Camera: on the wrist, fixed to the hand. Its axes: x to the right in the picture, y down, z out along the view.
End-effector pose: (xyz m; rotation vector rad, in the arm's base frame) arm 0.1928 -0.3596 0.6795 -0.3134 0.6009 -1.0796
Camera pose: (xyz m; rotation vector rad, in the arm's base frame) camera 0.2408 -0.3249 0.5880 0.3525 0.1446 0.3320
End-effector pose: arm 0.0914 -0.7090 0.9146 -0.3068 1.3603 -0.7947
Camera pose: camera 0.0799 -0.6369 0.8337 0.8549 0.7152 0.2651
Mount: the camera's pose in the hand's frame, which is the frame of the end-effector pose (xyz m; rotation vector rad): 0.0128 0.0979 -0.0461 0.4465 -0.3360 1.5193
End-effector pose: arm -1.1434 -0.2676 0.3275 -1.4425 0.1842 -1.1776
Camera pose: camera -1.1214 -0.3345 0.2444 -0.6895 0.5940 0.2721
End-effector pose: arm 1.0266 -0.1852 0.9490 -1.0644 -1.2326 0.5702
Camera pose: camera 1.0915 -0.1475 0.8700 -1.3988 -0.2764 2.1174
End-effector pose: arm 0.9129 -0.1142 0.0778 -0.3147 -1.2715 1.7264
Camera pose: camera 0.8853 -0.0783 -0.0213 0.6724 0.5577 -2.5797
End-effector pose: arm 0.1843 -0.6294 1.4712 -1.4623 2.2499 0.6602
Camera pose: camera 0.0867 -0.6310 1.5196 0.7220 2.5894 0.5833
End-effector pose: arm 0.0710 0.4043 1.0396 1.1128 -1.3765 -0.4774
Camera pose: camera 0.0846 0.4535 1.1359 0.0460 -2.2300 0.8126
